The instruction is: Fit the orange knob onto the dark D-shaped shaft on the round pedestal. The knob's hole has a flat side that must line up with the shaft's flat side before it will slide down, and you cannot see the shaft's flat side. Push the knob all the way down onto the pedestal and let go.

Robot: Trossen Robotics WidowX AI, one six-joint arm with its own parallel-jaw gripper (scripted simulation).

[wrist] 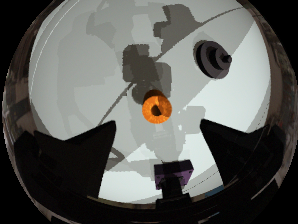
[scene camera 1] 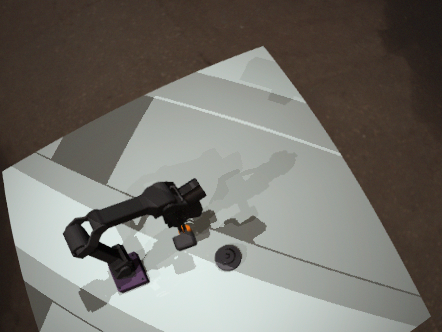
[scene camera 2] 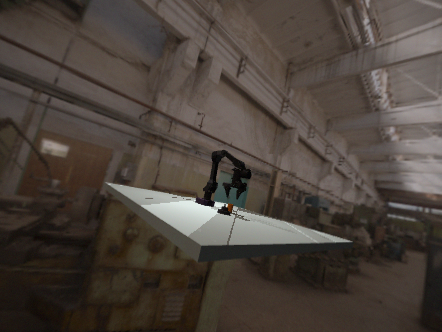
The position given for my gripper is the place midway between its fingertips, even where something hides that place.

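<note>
Scene camera 1 shows my gripper (scene camera 1: 182, 226), open and holding nothing. The wrist view shows the gripper (wrist: 160, 124) too, along with a dark round pedestal (wrist: 214, 61) and an orange knob (wrist: 157, 109).
</note>
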